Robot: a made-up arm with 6 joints. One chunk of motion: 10 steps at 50 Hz.
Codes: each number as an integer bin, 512 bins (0 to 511) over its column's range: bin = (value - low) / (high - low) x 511, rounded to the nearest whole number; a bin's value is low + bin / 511 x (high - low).
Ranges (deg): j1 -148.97..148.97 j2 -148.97..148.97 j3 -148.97..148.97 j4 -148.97..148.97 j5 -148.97..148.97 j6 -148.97..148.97
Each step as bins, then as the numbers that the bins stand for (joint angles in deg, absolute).
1 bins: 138 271 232 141 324 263
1 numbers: -68.51 9.04 -13.70 -66.76 39.94 4.37
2 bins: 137 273 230 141 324 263
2 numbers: -69.09 10.20 -14.87 -66.76 39.94 4.37
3 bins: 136 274 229 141 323 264
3 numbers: -69.67 10.79 -15.45 -66.76 39.36 4.96
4 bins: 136 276 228 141 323 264
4 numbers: -69.67 11.95 -16.03 -66.76 39.36 4.96
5 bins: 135 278 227 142 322 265
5 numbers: -70.26 13.12 -16.62 -66.18 38.77 5.54
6 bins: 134 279 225 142 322 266
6 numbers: -70.84 13.70 -17.78 -66.18 38.77 6.12
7 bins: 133 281 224 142 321 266
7 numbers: -71.42 14.87 -18.37 -66.18 38.19 6.12
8 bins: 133 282 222 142 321 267
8 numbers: -71.42 15.45 -19.53 -66.18 38.19 6.71
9 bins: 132 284 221 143 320 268
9 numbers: -72.01 16.62 -20.12 -65.59 37.61 7.29
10 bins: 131 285 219 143 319 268
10 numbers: -72.59 17.20 -21.28 -65.59 37.02 7.29
